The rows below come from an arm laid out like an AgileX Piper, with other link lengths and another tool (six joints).
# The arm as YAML. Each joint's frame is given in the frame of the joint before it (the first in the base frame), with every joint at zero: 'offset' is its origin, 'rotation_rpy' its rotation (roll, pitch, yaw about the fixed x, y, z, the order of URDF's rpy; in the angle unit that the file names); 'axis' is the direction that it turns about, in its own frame. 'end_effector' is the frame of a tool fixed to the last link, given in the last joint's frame.
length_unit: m
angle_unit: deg
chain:
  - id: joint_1
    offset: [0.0, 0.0, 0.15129]
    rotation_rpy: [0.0, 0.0, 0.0]
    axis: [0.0, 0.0, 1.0]
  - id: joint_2
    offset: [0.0, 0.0, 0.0]
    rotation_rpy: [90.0, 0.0, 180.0]
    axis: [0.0, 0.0, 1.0]
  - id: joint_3
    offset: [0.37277, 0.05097, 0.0]
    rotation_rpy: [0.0, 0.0, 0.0]
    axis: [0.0, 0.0, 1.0]
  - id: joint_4
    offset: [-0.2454, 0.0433, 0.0]
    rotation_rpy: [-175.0, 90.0, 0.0]
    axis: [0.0, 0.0, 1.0]
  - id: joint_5
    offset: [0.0, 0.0, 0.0]
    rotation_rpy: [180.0, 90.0, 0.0]
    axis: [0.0, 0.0, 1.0]
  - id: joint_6
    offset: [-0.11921, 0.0, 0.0]
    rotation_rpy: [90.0, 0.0, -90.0]
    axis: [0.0, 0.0, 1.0]
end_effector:
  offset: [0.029, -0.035, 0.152]
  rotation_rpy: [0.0, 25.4, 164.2]
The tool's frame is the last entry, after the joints.
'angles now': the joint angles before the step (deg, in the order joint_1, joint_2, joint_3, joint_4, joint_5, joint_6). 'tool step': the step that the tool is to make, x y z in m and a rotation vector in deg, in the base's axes. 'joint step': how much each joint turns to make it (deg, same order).
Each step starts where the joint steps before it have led.
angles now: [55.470, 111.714, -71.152, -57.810, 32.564, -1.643]
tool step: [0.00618, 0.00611, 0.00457, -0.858, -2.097, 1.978]
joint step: [0.000, 0.422, -0.002, -3.941, -0.722, 1.168]
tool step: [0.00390, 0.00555, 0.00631, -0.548, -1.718, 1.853]
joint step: [-0.001, -0.001, 0.002, -2.890, -0.670, 0.475]
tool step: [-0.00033, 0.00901, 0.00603, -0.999, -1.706, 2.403]
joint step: [0.599, 0.000, 0.000, -2.655, -0.329, -0.001]
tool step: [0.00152, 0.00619, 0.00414, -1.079, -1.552, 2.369]
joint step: [0.068, 0.000, 0.319, -2.882, -0.797, -0.001]
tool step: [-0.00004, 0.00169, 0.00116, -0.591, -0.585, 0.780]
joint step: [0.116, 0.000, 0.184, -1.051, -0.054, 0.002]
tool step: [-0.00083, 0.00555, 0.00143, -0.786, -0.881, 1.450]
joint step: [0.353, 0.172, 0.057, -1.594, -0.193, 0.002]
